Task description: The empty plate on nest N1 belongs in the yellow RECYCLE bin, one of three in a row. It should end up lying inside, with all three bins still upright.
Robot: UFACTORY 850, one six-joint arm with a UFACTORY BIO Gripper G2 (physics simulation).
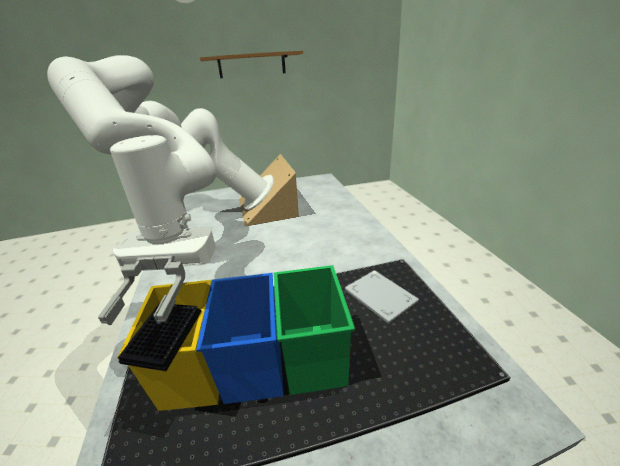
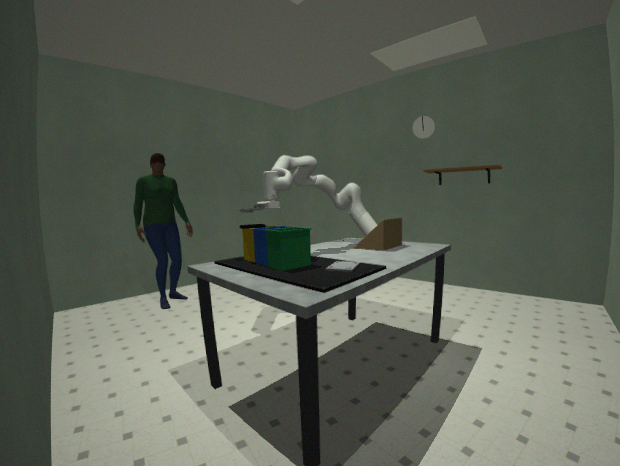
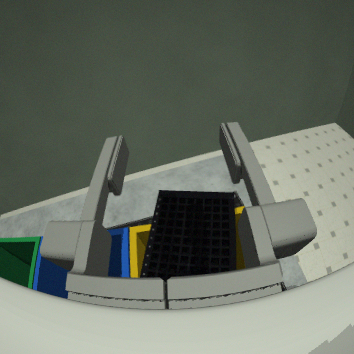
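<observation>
The black gridded plate [image 1: 162, 336] [image 2: 252, 225] [image 3: 195, 230] lies across the top of the yellow bin [image 1: 175, 380] [image 2: 248, 245] [image 3: 133, 250], on its rim and overhanging its front side; part of the bin's opening shows behind it. The yellow bin stands upright at the left end of the row, beside the upright blue bin [image 1: 245, 373] [image 2: 261, 248] [image 3: 124, 250] and green bin [image 1: 318, 360] [image 2: 289, 248] [image 3: 17, 257]. My gripper [image 1: 136, 314] [image 2: 246, 209] [image 3: 174, 150] is shut at its narrowest, a gap between its fingers and nothing held, above the plate and apart from it.
A pale, flat nest [image 1: 383, 295] [image 2: 342, 265] lies right of the green bin on the black perforated mat [image 1: 426, 350] [image 2: 320, 280]. The arm's wooden wedge base [image 1: 280, 200] [image 2: 392, 233] stands at the back of the table. A person [image 2: 158, 200] stands beyond the table.
</observation>
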